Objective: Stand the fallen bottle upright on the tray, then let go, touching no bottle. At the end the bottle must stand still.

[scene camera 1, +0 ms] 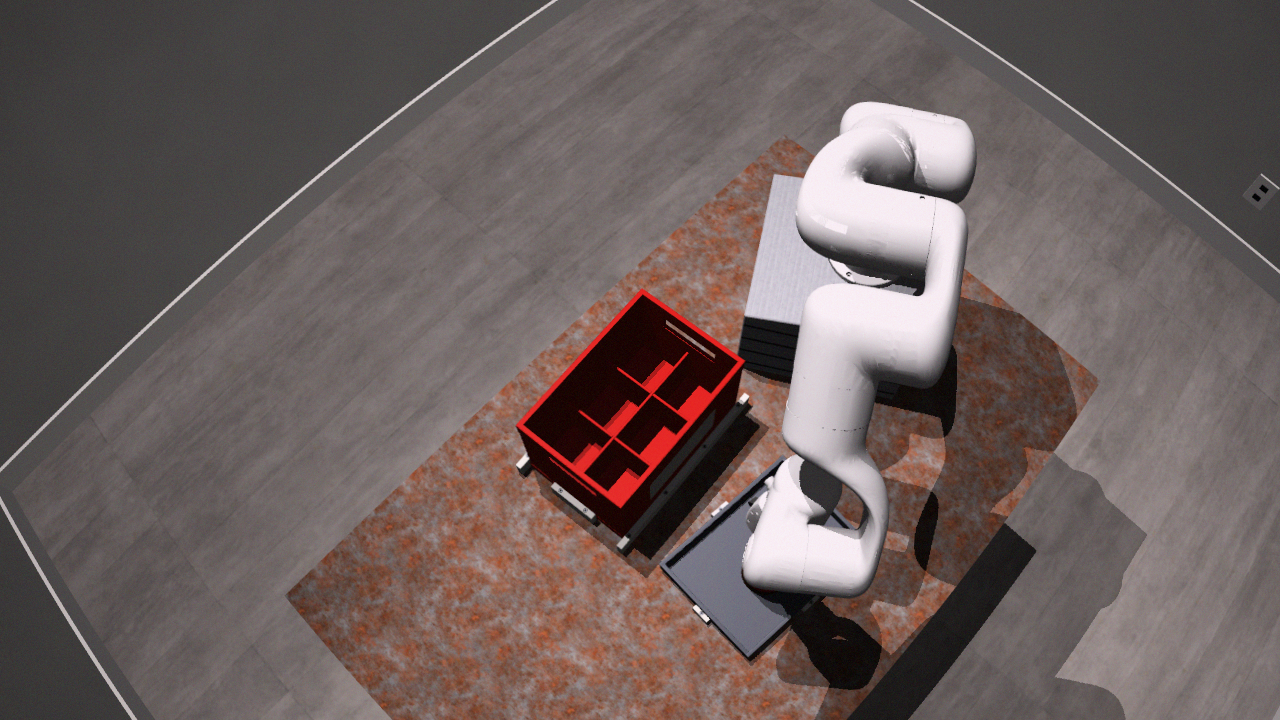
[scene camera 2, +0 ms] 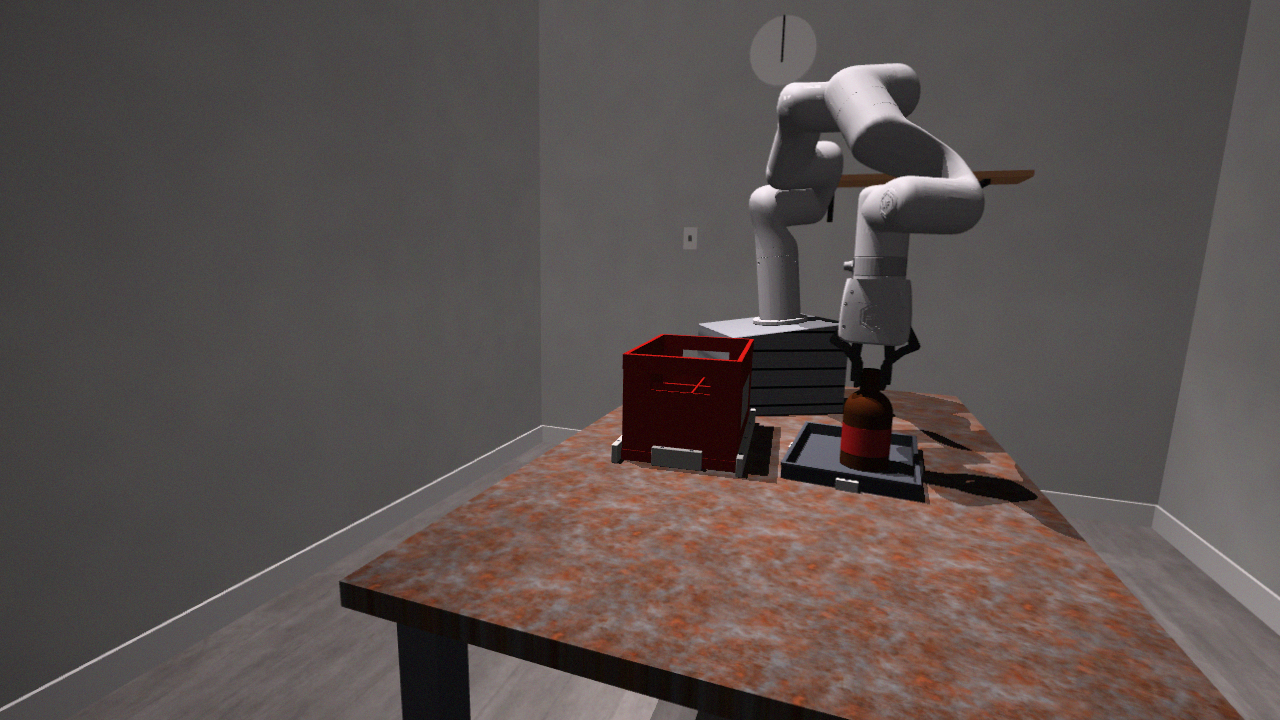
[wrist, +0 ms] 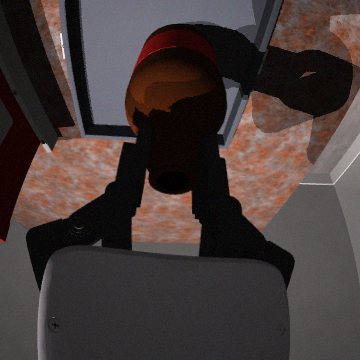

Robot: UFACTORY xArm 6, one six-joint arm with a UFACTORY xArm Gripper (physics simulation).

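Places are measured from the arm's base along level axes (x back, y right, z up), in centimetres.
Where they show: gripper, fingertip midpoint: (scene camera 2: 869,387) (wrist: 173,143); arm's base at its link origin: (scene camera 2: 780,321).
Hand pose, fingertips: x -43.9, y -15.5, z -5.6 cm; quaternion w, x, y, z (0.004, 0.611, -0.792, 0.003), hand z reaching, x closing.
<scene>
Each offset is from my fingertips to the top centre of the thing. "pt": to the spot under its first point.
A brown bottle with a red label {dx +0.1, dy -0.1, dz +2.9 cm} (scene camera 2: 866,443) (wrist: 175,80) stands upright, its base on the floor of the dark grey tray {pt dx -4.8, dy +5.5, dz -12.6 cm} (scene camera 1: 716,573) (scene camera 2: 810,458) (wrist: 110,60). In the scene camera 2 view it stands in the right part of the tray and looks level, with no gap seen under it. My gripper (scene camera 2: 870,380) (wrist: 173,143) points down and is shut on the bottle's neck, one black finger on each side. The open mouth shows between the fingers in the wrist view. The arm hides the bottle in the scene camera 1 view.
A tall red crate with dividers {dx +4.3, dy +28.8, dz +4.4 cm} (scene camera 1: 622,501) (scene camera 2: 684,420) (wrist: 15,145) stands beside the tray, to its left in the scene camera 2 view. Light brackets edge the crate and tray. The arm's grey ribbed pedestal (scene camera 1: 774,259) (scene camera 2: 796,371) stands behind them.
</scene>
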